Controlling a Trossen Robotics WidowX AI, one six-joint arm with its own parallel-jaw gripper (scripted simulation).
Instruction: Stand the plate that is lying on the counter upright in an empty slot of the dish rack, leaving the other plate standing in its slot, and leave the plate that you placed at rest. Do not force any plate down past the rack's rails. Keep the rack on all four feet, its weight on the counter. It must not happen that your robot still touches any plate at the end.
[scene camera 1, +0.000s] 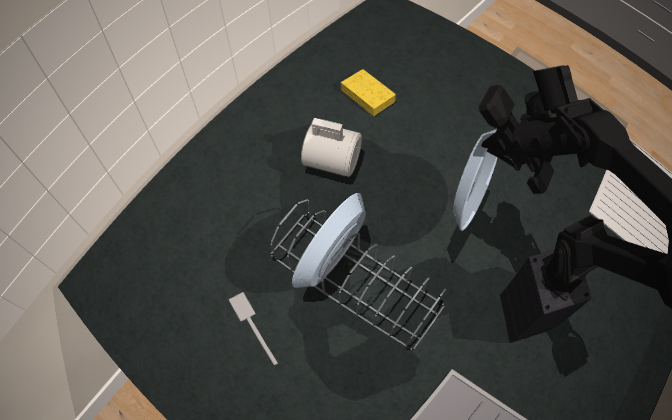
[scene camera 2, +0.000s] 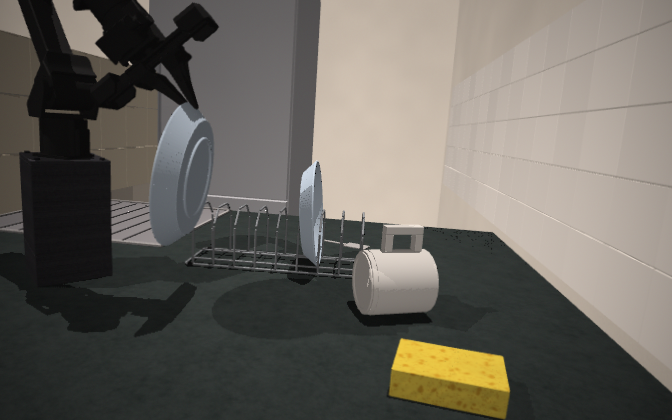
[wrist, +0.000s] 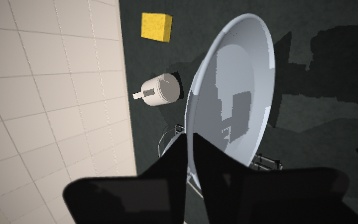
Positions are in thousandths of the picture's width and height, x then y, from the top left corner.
The gripper shows in scene camera 1 (719, 346), in scene camera 2 (289, 263) and in the wrist view (529, 618). A pale blue plate shows in scene camera 1 (690, 508), in scene camera 2 (275, 327) and in the wrist view (638, 467). A white mug shows in scene camera 1 (480, 358), in scene camera 2 (578, 670) and in the wrist view (457, 400).
